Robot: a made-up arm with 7 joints. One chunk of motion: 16 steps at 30 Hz.
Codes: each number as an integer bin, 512 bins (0 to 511) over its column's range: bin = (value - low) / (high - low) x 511, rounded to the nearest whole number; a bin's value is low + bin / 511 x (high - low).
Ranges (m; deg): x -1..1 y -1..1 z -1..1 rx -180..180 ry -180..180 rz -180..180
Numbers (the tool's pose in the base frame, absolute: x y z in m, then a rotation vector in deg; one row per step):
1: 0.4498 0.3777 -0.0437 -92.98 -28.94 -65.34
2: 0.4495 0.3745 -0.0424 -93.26 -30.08 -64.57
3: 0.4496 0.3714 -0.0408 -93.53 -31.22 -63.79
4: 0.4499 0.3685 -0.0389 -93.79 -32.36 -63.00
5: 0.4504 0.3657 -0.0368 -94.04 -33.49 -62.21
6: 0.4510 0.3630 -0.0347 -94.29 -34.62 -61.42
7: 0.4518 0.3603 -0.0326 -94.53 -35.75 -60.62
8: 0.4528 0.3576 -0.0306 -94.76 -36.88 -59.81
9: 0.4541 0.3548 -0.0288 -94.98 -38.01 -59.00
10: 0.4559 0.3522 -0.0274 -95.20 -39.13 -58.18
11: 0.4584 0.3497 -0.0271 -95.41 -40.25 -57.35
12: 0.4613 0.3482 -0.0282 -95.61 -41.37 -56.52
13: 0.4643 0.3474 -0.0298 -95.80 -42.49 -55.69
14: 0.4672 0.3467 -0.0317 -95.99 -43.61 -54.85
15: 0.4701 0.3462 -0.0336 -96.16 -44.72 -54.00
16: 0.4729 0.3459 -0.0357 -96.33 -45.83 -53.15
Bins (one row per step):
1: 370 352 244 124 214 163
2: 370 351 245 123 213 164
3: 370 350 245 123 211 165
4: 370 350 246 122 210 166
5: 371 349 246 122 208 167
6: 371 348 247 122 206 168
7: 371 348 247 121 205 169
8: 371 347 248 121 203 171
9: 372 346 248 121 202 172
10: 372 345 248 120 200 173
11: 373 345 249 120 198 174
12: 373 344 248 120 197 175
13: 374 344 248 120 195 176
14: 375 344 247 119 194 178
15: 376 344 247 119 192 179
16: 376 344 246 119 190 180

